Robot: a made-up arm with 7 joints. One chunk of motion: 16 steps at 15 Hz.
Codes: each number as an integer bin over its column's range. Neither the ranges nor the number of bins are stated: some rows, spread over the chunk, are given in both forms.
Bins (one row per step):
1: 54 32 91 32 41 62 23
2: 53 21 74 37 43 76 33
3: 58 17 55 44 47 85 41
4: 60 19 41 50 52 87 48
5: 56 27 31 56 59 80 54
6: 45 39 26 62 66 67 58
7: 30 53 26 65 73 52 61
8: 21 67 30 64 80 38 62
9: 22 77 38 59 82 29 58
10: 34 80 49 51 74 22 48
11: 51 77 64 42 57 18 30
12: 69 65 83 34 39 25 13
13: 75 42 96 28 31 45 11
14: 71 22 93 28 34 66 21
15: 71 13 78 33 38 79 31
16: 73 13 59 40 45 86 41
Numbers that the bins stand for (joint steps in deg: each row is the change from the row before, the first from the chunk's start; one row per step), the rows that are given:
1: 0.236 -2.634 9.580 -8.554 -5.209 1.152 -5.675
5: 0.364 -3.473 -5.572 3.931 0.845 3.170 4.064
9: -1.800 4.911 -3.804 5.492 8.582 -2.548 5.320
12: 1.191 2.899 7.560 -7.513 -5.882 -2.997 -8.816
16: 1.445 -5.820 1.499 -4.392 -3.864 3.842 -0.020
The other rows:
2: 0.173 -4.479 5.287 -5.953 -4.536 2.721 -2.533
3: 0.491 -5.149 0.489 -2.311 -3.191 3.730 -0.020
4: 0.618 -4.814 -3.046 0.810 -1.509 3.955 2.179
6: -0.336 -1.461 -6.834 7.053 3.200 1.712 5.320
7: -1.291 0.887 -6.834 8.613 5.555 0.030 6.263
8: -1.864 3.234 -5.824 8.093 7.909 -1.539 6.577
10: -1.036 5.414 -1.026 1.330 5.891 -3.333 2.179
11: 0.045 4.911 2.762 -3.352 0.173 -3.782 -3.476
13: 1.573 -0.958 10.842 -10.634 -8.573 -0.755 -9.444
14: 1.318 -4.311 10.085 -10.634 -7.564 1.600 -6.303
15: 1.318 -5.820 6.297 -8.033 -6.218 3.058 -3.162

